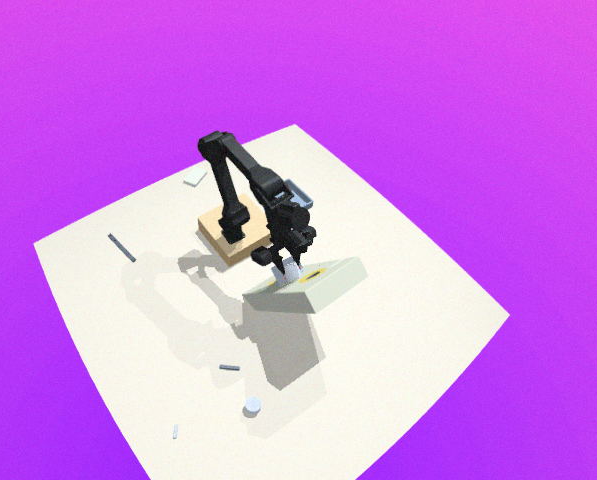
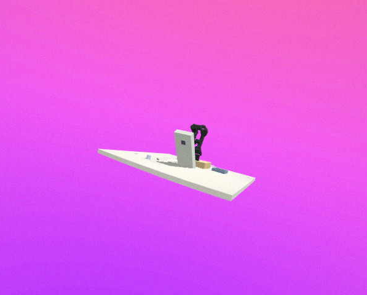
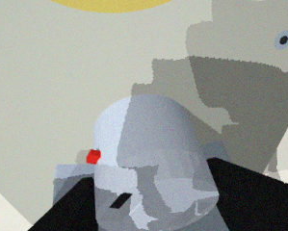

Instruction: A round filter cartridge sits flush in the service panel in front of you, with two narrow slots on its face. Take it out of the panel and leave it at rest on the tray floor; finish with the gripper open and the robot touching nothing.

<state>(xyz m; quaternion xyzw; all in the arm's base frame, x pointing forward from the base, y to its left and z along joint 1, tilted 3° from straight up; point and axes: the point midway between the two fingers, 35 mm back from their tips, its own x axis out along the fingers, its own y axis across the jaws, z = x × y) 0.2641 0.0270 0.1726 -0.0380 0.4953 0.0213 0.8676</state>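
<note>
Now: gripper tip 40 mm short of the grey service panel, 20 mm above it and 10 mm to the right of it. Also, from my gripper tip: blue tray (370 mm behind, 250 mm to the left, 190 mm below); then short bar (260 mm to the right, 190 mm below, 100 mm ahead); then round filter cartridge (right at my gripper tip).
</note>
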